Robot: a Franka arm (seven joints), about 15 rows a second.
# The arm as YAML. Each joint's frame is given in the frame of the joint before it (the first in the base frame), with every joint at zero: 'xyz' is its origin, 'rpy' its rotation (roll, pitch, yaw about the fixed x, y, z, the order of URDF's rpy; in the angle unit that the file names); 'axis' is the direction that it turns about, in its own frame. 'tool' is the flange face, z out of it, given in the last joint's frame.
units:
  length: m
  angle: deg
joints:
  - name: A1
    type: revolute
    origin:
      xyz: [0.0, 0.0, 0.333]
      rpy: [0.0, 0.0, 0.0]
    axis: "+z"
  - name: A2
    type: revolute
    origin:
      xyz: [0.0, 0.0, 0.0]
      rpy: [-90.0, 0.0, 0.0]
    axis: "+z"
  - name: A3
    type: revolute
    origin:
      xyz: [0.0, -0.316, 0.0]
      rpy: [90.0, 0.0, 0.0]
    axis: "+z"
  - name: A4
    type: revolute
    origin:
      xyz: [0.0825, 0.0, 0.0]
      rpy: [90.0, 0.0, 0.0]
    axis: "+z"
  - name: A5
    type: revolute
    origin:
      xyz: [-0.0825, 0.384, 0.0]
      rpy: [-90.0, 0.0, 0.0]
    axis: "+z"
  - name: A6
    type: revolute
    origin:
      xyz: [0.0, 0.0, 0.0]
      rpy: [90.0, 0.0, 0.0]
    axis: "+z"
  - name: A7
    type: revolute
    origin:
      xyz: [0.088, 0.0, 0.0]
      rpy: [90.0, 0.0, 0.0]
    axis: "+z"
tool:
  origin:
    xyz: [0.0, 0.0, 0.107]
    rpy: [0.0, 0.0, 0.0]
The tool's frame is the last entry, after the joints.
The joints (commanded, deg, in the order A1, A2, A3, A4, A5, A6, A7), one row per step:
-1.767, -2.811, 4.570, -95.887, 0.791, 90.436, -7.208
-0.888, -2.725, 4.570, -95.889, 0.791, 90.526, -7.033
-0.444, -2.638, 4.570, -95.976, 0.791, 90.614, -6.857
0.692, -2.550, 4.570, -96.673, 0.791, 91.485, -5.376
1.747, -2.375, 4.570, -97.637, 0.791, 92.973, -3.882
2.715, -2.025, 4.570, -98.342, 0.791, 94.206, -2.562
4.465, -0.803, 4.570, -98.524, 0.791, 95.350, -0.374
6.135, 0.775, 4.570, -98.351, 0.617, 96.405, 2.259
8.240, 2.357, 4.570, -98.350, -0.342, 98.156, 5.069
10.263, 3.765, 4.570, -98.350, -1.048, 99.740, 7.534
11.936, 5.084, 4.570, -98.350, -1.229, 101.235, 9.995
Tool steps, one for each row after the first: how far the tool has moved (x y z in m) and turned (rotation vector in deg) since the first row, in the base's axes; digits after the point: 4 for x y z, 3 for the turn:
0.0001, 0.0082, -0.0007, -0.001, -0.001, 0.703
0.0003, 0.0124, -0.0021, -0.008, 0.087, 0.970
0.0008, 0.0231, -0.0074, -0.066, 0.011, 0.616
0.0024, 0.0332, -0.0148, -0.086, -0.326, 0.159
0.0044, 0.0425, -0.0222, -0.092, -0.492, -0.207
0.0090, 0.0597, -0.0337, -0.125, -0.212, -0.657
0.0148, 0.0764, -0.0460, -0.356, 0.131, -1.604
0.0202, 0.0966, -0.0591, -1.245, -0.232, -2.151
0.0237, 0.1168, -0.0709, -1.853, -0.597, -2.441
0.0264, 0.1346, -0.0821, -1.951, -0.837, -3.171

